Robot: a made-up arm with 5 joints. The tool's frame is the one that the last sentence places. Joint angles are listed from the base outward.
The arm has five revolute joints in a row. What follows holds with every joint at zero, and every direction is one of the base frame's. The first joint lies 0.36 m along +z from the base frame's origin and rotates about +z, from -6.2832 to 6.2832 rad. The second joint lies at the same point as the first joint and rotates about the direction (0, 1, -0.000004), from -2.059 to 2.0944 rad. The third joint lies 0.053 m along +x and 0.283 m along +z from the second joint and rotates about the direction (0, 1, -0.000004), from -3.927 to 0.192 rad. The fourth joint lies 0.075 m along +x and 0.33 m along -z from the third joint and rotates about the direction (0, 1, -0.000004), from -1.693 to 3.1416 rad. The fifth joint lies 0.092 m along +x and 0.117 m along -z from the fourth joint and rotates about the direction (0, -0.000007, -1), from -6.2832 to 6.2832 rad. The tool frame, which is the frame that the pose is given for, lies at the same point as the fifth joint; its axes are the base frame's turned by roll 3.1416, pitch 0 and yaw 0 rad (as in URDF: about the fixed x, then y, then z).
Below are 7 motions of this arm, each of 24 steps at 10 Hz.
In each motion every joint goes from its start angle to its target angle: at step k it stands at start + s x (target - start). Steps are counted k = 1, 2, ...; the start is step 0. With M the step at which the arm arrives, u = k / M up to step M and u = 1 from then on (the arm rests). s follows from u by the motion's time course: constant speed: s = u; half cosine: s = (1 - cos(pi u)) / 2; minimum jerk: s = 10 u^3 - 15 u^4 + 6 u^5.
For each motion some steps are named. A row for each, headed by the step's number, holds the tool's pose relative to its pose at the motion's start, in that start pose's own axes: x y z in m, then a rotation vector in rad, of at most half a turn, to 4 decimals.
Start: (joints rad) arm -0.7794 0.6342 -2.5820 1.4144 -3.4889
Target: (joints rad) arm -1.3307 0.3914 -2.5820 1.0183 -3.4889
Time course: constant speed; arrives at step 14
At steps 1, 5, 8, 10, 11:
1: 0.0053 -0.0242 -0.0153 0.0351 -0.0358 0.0334
5: 0.0359 -0.1121 -0.0830 0.1893 -0.1733 0.1574
8: 0.0674 -0.1668 -0.1398 0.3187 -0.2697 0.2390
10: 0.0914 -0.1969 -0.1799 0.4110 -0.3302 0.2875
11: 0.1042 -0.2099 -0.2005 0.4589 -0.3593 0.3098

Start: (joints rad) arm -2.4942 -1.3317 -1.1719 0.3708 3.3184
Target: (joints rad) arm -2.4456 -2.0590 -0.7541 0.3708 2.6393
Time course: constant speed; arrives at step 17
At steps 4, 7, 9, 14, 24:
4: 0.0021 -0.0018 -0.0601 -0.0165 -0.0716 -0.1533
7: 0.0087 -0.0048 -0.1027 -0.0210 -0.1271 -0.2675
9: 0.0152 -0.0073 -0.1297 -0.0202 -0.1647 -0.3432
14: 0.0382 -0.0156 -0.1914 -0.0047 -0.2597 -0.5306
24: 0.0560 -0.0216 -0.2238 0.0141 -0.3168 -0.6415

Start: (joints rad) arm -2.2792 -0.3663 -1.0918 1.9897 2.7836
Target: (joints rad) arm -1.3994 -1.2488 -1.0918 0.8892 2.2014
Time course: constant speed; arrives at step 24
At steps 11, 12, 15, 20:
11: 0.0888 0.1438 -0.1055 0.4568 -0.7845 -0.6645
12: 0.1045 0.1549 -0.1127 0.4920 -0.8585 -0.7251
15: 0.1583 0.1821 -0.1304 0.5895 -1.0863 -0.9007
20: 0.2645 0.1998 -0.1466 0.7207 -1.4915 -1.1567

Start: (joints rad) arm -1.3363 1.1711 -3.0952 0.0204 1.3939
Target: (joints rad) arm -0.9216 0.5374 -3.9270 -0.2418 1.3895
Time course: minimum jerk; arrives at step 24
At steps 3, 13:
3: -0.0017 -0.0144 -0.0043 0.0284 -0.0013 0.0022
13: 0.0137 -0.3850 -0.3160 1.0073 0.0105 0.1824

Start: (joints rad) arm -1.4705 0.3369 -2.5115 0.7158 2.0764
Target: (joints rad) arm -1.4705 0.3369 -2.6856 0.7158 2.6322
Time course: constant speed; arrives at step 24
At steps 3, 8, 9, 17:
3: -0.0033 -0.0060 -0.0080 0.0187 -0.0112 0.0695
8: -0.0086 -0.0155 -0.0217 0.0480 -0.0327 0.1852
9: -0.0096 -0.0174 -0.0245 0.0536 -0.0375 0.2084
17: -0.0175 -0.0317 -0.0473 0.0947 -0.0802 0.3932

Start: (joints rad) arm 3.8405 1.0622 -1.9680 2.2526 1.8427
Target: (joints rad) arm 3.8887 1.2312 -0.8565 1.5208 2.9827
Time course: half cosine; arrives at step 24
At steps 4, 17, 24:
4: -0.0071 -0.0197 0.0219 -0.0340 0.0142 0.0757
17: -0.0356 -0.1013 0.3353 -0.3134 0.3350 0.9014
24: -0.0258 -0.0758 0.4204 -0.3472 0.4661 1.1122

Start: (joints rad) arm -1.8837 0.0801 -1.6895 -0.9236 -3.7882
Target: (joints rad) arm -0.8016 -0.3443 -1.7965 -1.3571 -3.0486
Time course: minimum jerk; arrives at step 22
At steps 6, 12, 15, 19, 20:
6: -0.0691 0.0094 -0.0057 0.0101 -0.1437 0.2145
12: -0.2587 -0.0452 -0.0676 0.0418 -0.5988 1.0269
15: -0.3040 -0.1075 -0.1064 0.0702 -0.8007 1.4485
19: -0.3132 -0.1585 -0.1320 0.1055 -0.9414 1.7598
20: -0.3131 -0.1627 -0.1339 0.1092 -0.9529 1.7856

